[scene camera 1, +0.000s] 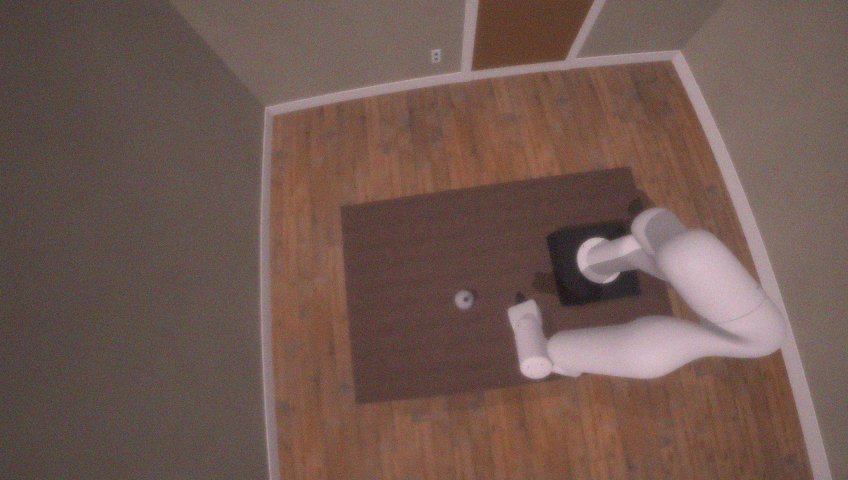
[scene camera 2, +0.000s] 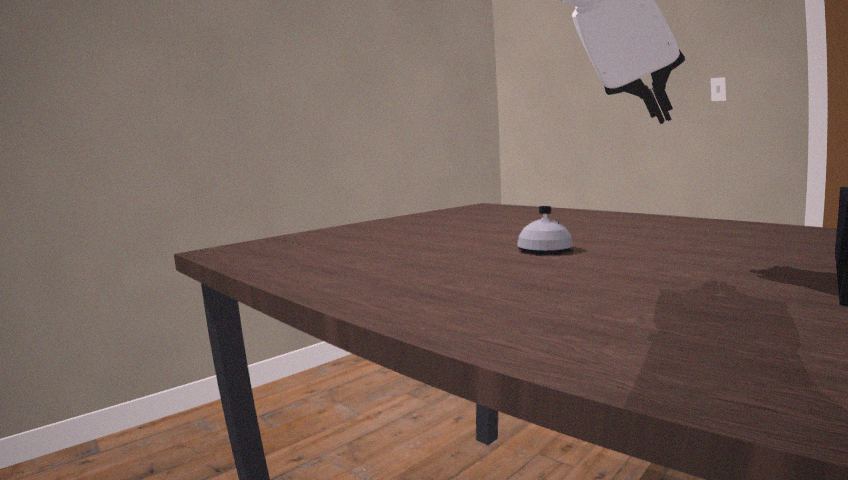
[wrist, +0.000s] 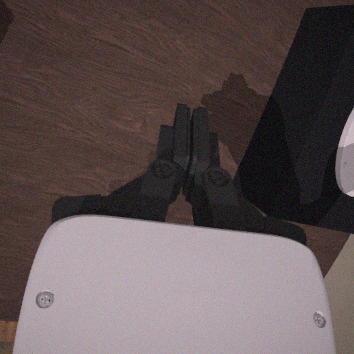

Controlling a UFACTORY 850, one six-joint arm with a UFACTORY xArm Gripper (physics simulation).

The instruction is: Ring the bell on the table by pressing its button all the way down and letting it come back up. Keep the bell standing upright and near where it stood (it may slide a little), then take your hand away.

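The bell (scene camera 1: 463,299) (scene camera 2: 544,236) is a pale grey dome on a dark base, with a black button (scene camera 2: 544,209) on a short stem on top. It stands upright on the dark brown table (scene camera 1: 404,249) (scene camera 2: 380,285), and its button is up. My gripper (scene camera 1: 520,296) (scene camera 2: 664,120) (wrist: 186,125) is shut with nothing between its black fingers. It is tilted and hangs well above the table, apart from the bell, on the side toward the arm's base. The bell does not show in the wrist view.
The arm's black base block (scene camera 1: 571,285) (scene camera 2: 842,249) (wrist: 265,165) stands on the table at the right in scene camera 1. The arm (scene camera 1: 636,347) bends around beside it. Shadows of the arm and gripper lie on the table. The table's left edge is beyond the bell.
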